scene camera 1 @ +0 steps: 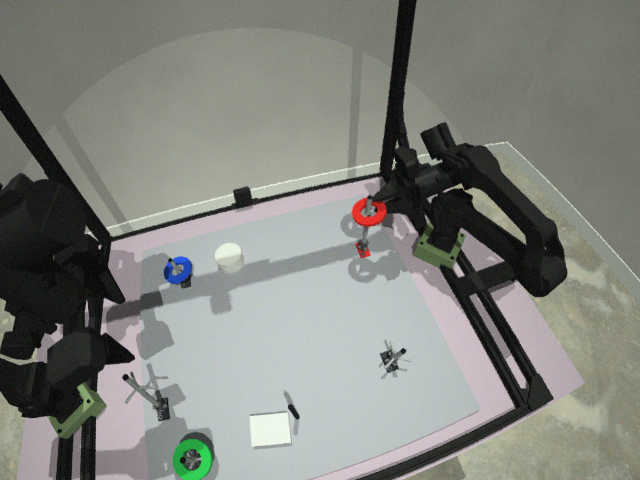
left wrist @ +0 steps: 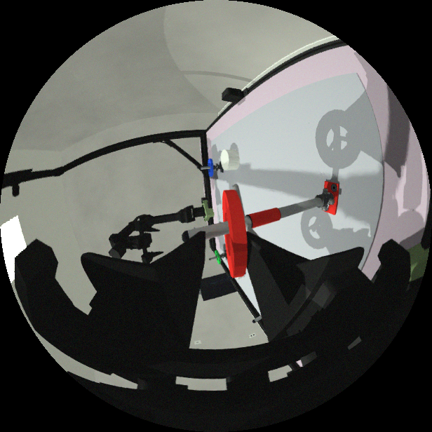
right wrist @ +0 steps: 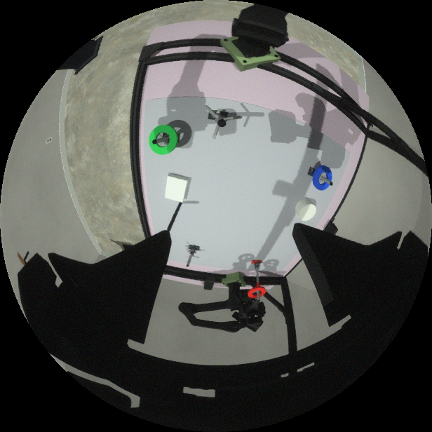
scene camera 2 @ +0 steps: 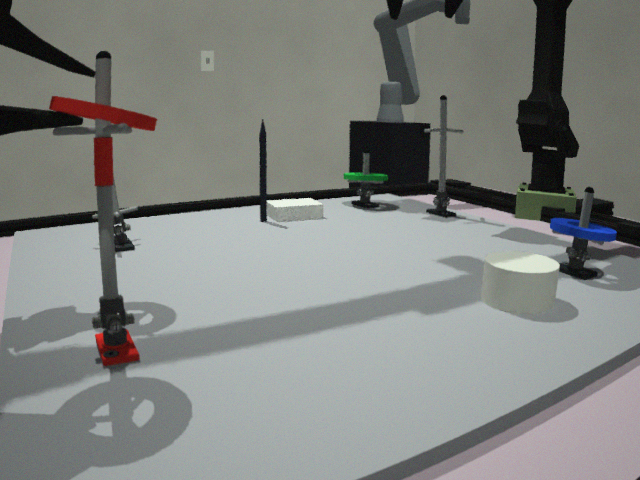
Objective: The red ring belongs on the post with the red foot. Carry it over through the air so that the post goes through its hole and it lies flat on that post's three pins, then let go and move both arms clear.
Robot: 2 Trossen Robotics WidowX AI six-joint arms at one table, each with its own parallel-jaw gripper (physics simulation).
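Frame: origin at the left arm's base, x ahead, y left, z up, level; centimetres.
Seen in the pictures: left gripper, between the fingertips: (scene camera 1: pixel 373 205) (scene camera 2: pixel 88 97); right gripper, between the fingertips: (scene camera 1: pixel 127 329) (scene camera 2: pixel 419 17); left arm's base, origin of its link: (scene camera 1: pixel 442 239); right arm's base, origin of its link: (scene camera 1: pixel 65 401) (scene camera 2: pixel 546 189).
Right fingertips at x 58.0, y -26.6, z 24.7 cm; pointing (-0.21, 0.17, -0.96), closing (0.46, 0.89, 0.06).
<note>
Offsets run from my right fingertips to a thing's middle. "*": to the spot under its first point.
The red ring {dx -45.3, dy +11.3, dz -12.6 cm} (scene camera 1: pixel 368 222) (scene camera 2: pixel 129 117) (left wrist: pixel 235 235) (right wrist: pixel 252 295) is around the grey post with the red foot {* dx -46.6, dy +10.2, dz -20.0 cm} (scene camera 2: pixel 107 232) (scene camera 1: pixel 364 237) (left wrist: pixel 300 205). The ring tilts in scene camera 2, its left side higher and its right side low near the pins {* dx -47.2, dy +8.0, dz -13.6 cm} (scene camera 2: pixel 121 130); it does not lie flat. My left gripper (scene camera 1: pixel 381 204) (scene camera 2: pixel 87 97) (left wrist: pixel 223 237) is partly open, one fingertip above and one below the ring's near rim, without gripping it. Whether a finger touches the ring is unclear. My right gripper (scene camera 1: pixel 128 329) (scene camera 2: pixel 423 16) (right wrist: pixel 233 233) is wide open and empty, far from the ring.
A blue ring {dx -15.7, dy -20.9, dz -23.4 cm} (scene camera 2: pixel 564 227) and a green ring {dx +10.7, dy +10.2, dz -23.4 cm} (scene camera 2: pixel 351 176) sit on other posts. A tall bare post {* dx +7.1, dy -2.6, dz -19.0 cm} (scene camera 2: pixel 443 155) and a short one {* dx -24.1, dy +28.9, dz -23.9 cm} (scene camera 1: pixel 390 361) stand apart. A white cylinder {dx -26.4, dy -14.5, dz -26.3 cm} (scene camera 1: pixel 229 255), a white block {dx -1.7, dy +17.2, dz -27.1 cm} (scene camera 1: pixel 270 429) and a dark upright pen-like stick {dx -6.5, dy +19.6, dz -21.1 cm} (scene camera 2: pixel 263 175) stand on the mat.
</note>
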